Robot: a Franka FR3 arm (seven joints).
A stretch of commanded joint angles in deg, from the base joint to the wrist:
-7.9, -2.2, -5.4, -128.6, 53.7, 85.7, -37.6
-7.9, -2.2, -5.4, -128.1, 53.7, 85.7, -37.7
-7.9, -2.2, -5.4, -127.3, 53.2, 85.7, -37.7
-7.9, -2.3, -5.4, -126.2, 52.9, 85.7, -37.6
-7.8, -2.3, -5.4, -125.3, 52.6, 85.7, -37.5
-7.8, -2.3, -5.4, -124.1, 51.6, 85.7, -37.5
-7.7, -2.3, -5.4, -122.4, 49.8, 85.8, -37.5
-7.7, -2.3, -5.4, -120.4, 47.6, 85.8, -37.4
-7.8, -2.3, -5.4, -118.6, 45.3, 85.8, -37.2
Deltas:
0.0, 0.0, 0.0, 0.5, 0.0, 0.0, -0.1
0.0, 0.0, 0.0, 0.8, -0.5, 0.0, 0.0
0.0, -0.1, 0.0, 1.1, -0.3, 0.0, 0.1
0.1, 0.0, 0.0, 0.9, -0.3, 0.0, 0.1
0.0, 0.0, 0.0, 1.2, -1.0, 0.0, 0.0
0.1, 0.0, 0.0, 1.7, -1.8, 0.1, 0.0
0.0, 0.0, 0.0, 2.0, -2.2, 0.0, 0.1
-0.1, 0.0, 0.0, 1.8, -2.3, 0.0, 0.2

